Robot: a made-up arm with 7 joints. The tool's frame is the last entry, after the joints. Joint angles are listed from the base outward. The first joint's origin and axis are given. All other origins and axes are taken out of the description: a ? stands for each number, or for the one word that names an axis. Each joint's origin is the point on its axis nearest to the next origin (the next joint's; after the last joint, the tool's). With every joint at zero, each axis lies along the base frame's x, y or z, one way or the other. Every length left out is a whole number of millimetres.
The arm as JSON. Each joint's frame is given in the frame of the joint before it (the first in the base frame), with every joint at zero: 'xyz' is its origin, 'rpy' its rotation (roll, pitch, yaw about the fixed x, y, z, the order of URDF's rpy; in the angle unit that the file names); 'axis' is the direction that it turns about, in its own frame. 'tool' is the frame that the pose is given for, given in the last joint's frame.
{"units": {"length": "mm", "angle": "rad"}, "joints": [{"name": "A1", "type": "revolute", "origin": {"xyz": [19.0, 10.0, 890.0], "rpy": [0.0, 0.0, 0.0]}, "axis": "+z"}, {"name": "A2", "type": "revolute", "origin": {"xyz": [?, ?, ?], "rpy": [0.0, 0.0, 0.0]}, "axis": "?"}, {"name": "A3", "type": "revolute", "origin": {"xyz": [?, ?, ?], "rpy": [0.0, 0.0, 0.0]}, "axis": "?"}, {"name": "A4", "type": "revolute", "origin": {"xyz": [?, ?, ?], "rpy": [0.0, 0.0, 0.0]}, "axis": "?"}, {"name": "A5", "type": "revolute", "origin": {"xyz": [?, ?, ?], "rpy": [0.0, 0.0, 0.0]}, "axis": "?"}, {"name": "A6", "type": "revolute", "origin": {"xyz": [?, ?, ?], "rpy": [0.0, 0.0, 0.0]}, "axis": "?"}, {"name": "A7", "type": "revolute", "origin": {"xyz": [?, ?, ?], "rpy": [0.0, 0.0, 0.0]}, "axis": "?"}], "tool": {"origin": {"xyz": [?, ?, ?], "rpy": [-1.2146, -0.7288, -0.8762]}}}
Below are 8 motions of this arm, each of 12 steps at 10 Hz.
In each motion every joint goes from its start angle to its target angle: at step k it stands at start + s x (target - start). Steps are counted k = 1, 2, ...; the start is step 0. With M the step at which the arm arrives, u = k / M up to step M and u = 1 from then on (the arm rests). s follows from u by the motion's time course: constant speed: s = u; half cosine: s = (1 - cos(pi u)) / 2; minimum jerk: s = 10 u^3 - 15 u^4 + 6 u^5.
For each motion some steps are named. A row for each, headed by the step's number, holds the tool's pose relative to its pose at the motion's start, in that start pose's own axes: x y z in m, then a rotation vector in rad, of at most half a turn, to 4 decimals.
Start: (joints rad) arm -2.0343 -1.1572 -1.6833 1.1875 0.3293 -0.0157 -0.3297
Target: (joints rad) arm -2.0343 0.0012 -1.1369 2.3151 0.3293 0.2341 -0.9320
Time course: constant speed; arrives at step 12
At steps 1, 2, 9, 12:
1: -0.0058 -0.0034 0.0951 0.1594 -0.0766 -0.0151
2: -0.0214 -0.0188 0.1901 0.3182 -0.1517 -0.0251
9: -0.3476 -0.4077 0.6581 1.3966 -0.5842 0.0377
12: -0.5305 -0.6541 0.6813 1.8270 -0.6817 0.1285

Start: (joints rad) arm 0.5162 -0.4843 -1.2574 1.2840 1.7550 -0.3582 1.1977
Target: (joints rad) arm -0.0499 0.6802 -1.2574 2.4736 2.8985 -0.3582 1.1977
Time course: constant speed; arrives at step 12
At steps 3, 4, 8, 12:
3: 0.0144 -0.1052 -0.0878 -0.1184 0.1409 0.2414
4: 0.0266 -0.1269 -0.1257 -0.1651 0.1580 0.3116
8: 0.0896 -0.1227 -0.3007 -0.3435 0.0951 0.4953
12: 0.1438 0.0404 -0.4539 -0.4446 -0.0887 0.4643

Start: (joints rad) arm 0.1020 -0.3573 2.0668 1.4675 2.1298 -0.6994 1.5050
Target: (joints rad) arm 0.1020 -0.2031 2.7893 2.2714 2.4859 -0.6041 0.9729
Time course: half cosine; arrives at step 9
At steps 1, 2, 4, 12:
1: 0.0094 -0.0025 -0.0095 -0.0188 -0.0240 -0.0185
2: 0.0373 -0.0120 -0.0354 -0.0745 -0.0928 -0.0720
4: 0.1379 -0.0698 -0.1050 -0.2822 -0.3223 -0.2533
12: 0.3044 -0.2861 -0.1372 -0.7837 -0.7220 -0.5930

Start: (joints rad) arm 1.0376 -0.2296 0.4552 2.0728 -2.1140 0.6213 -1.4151
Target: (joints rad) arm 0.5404 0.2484 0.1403 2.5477 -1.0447 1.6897 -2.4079
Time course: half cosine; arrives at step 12
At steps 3, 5, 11, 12:
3: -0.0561 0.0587 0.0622 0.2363 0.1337 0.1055
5: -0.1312 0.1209 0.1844 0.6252 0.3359 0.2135
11: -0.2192 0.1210 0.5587 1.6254 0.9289 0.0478
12: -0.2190 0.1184 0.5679 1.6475 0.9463 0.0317

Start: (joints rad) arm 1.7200 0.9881 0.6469 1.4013 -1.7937 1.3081 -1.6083
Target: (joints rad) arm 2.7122 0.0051 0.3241 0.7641 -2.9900 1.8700 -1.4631
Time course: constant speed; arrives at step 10
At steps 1, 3, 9, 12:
1: 0.0326 -0.0667 0.0044 -0.0588 -0.0738 0.2277
3: 0.1111 -0.2038 0.0323 -0.2350 -0.1935 0.6587
9: 0.3940 -0.5117 0.3280 -1.1693 -0.3479 1.6241
12: 0.4284 -0.5311 0.4045 -1.3736 -0.3457 1.7187

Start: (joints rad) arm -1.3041 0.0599 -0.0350 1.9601 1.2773 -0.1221 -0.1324
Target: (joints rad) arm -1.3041 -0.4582 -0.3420 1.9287 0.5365 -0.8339 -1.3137
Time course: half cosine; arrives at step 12
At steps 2, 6, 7, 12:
2: 0.0181 -0.0022 0.0417 0.1427 -0.0580 -0.0181
6: 0.1596 -0.0703 0.2962 0.9862 -0.4718 -0.2944
7: 0.2083 -0.1080 0.3614 1.1992 -0.6101 -0.4324
12: 0.3544 -0.2477 0.5016 1.6485 -1.0429 -0.9696

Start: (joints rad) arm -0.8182 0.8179 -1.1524 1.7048 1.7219 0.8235 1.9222
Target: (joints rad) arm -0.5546 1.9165 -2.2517 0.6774 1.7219 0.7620 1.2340
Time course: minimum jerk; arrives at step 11
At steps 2, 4, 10, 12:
2: -0.0021 0.0182 0.0278 0.0836 0.0386 0.0047
4: 0.0187 0.0549 0.1424 0.4778 0.1966 0.0463
10: 0.3471 -0.0490 0.1285 1.6188 0.5132 0.5202
12: 0.3513 -0.0488 0.1267 1.6258 0.5145 0.5269

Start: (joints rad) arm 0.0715 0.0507 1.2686 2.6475 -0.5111 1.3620 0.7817
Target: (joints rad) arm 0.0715 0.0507 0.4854 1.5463 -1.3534 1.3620 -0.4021
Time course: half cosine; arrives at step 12
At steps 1, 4, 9, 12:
1: -0.0040 0.0068 -0.0058 0.0064 -0.0405 -0.0128
4: -0.0359 0.0993 -0.0998 0.0513 -0.6123 -0.1244
9: 0.0525 0.2548 -0.4110 -0.1951 -2.0407 0.2543
12: 0.0984 0.2612 -0.4895 -0.3177 -2.3054 0.5205

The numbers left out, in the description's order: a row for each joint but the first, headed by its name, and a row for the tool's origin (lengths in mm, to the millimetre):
A2: xyz 7.0 -11.0 0.0, axis +y
A3: xyz -24.0 0.0 481.0, axis +z
A4: xyz 101.0 -14.0 0.0, axis -y
A5: xyz 72.0 0.0 -334.0, axis -z
A6: xyz 7.0 9.0 0.0, axis +y
A7: xyz 111.0 0.0 -156.0, axis -z
tool: xyz -9.0 -5.0 0.0

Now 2 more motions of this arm.
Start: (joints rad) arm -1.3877 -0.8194 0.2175 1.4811 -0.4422 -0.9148 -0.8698
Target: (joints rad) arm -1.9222 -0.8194 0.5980 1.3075 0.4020 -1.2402 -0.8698
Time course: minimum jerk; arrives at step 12
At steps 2, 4, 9, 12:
2: -0.0016 0.0020 0.0044 -0.0166 0.0008 -0.0034
4: -0.0113 0.0080 0.0269 -0.0989 -0.0005 -0.0138
9: -0.0632 -0.0305 0.1272 -0.4136 -0.1104 0.0408
12: -0.0705 -0.0441 0.1432 -0.4564 -0.1444 0.0605

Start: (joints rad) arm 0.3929 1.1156 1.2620 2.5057 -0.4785 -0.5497 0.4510
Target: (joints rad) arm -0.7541 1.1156 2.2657 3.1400 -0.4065 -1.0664 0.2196
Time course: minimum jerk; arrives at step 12
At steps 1, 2, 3, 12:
1: 0.0039 0.0046 0.0035 0.0065 0.0027 -0.0086
2: 0.0281 0.0311 0.0248 0.0460 0.0190 -0.0598
3: 0.0854 0.0848 0.0753 0.1364 0.0541 -0.1742
12: 0.8412 -0.0365 0.7769 1.4092 0.5529 -1.6193

